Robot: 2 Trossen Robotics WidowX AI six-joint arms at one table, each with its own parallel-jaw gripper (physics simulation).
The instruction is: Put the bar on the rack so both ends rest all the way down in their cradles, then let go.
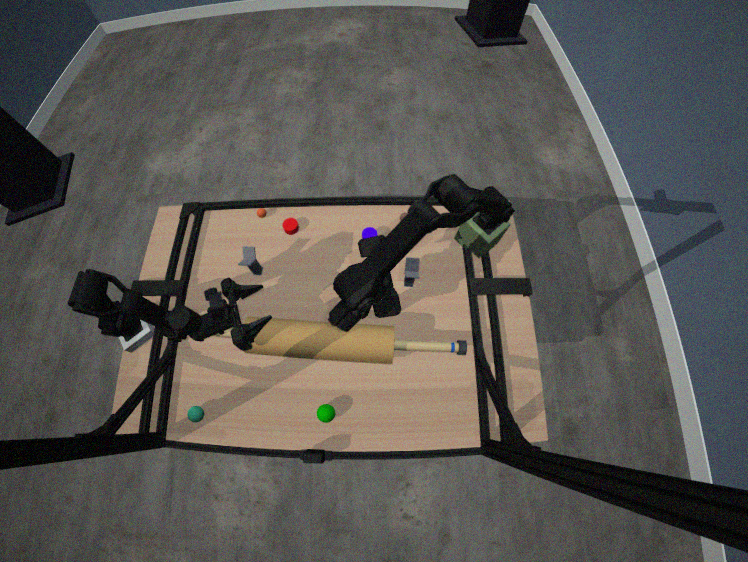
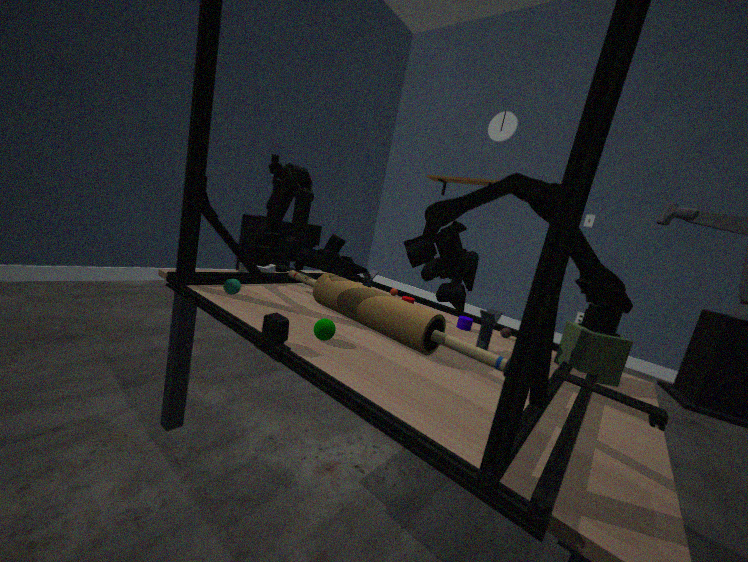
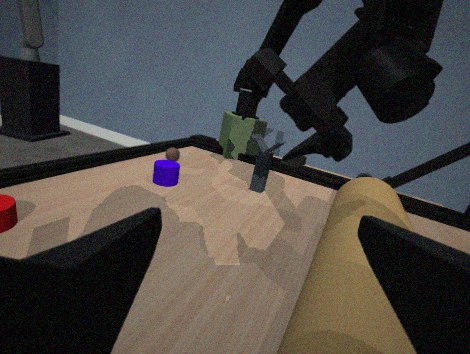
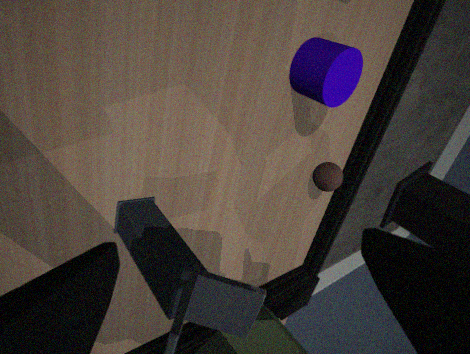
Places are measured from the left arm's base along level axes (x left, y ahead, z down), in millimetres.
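Where they show: left gripper, fingertip midpoint: [image 1: 266,300] [image 2: 363,269] [image 3: 261,221]; right gripper, fingertip midpoint: [image 2: 466,301] [image 3: 263,139] [image 4: 242,246]; left arm's base, origin of the base link: [image 1: 131,327] [image 2: 258,264]; right arm's base, origin of the base link: [image 1: 487,221] [image 2: 598,330].
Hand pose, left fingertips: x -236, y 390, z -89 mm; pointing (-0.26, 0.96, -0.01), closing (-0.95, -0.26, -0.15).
Observation:
Things, the pixels of their top centre, and the offset from my left fingertips.
- left post, middle of its top: [image 1: 246,255] [image 2: 370,269] dx +154, dy +20, dz +17 mm
- right post, middle of its top: [image 4: 218,338] [image 3: 269,137] [image 1: 412,267] [image 2: 491,310] dx -151, dy +345, dz +17 mm
- red cylinder, middle of its top: [image 1: 289,224] dx +213, dy +180, dz +100 mm
- blue-violet cylinder, middle of its top: [image 4: 343,79] [image 3: 167,163] [image 1: 369,233] [image 2: 466,318] dx +28, dy +345, dz +90 mm
- green ball, middle of its top: [image 2: 326,319] [image 1: 324,413] dx -296, dy -52, dz +77 mm
- teal ball, middle of its top: [image 1: 191,414] [image 2: 233,278] dx -94, dy -339, dz +81 mm
- brown ball, middle of its top: [image 4: 339,184] [image 3: 173,147] [image 2: 507,328] dx +14, dy +471, dz +92 mm
The bar, a thick tan roller [image 1: 338,343] [image 2: 387,313] [image 3: 350,280] with thin pale ends, lies on the table in front of the rack, off the cradles. A blue band and dark cap mark its right end. The rack is two separate grey posts, the left post [image 1: 248,255] and the right post [image 1: 411,267] [image 2: 485,329] [image 3: 260,170] [image 4: 155,255]. My left gripper [image 1: 266,302] [image 3: 261,221] is open and empty, low at the bar's left part, with one finger over the roller's back side. My right gripper [image 4: 242,246] is open and empty, above the table near the right post.
A red cylinder [image 1: 290,226] and a blue-violet cylinder [image 1: 369,233] [image 4: 345,77] stand behind the bar. A green ball [image 1: 325,413] [image 2: 324,329] and a teal ball [image 1: 195,413] [image 2: 232,286] lie in front. A brown ball [image 3: 172,154] [image 4: 327,176] lies near the back edge. Black frame beams surround the table.

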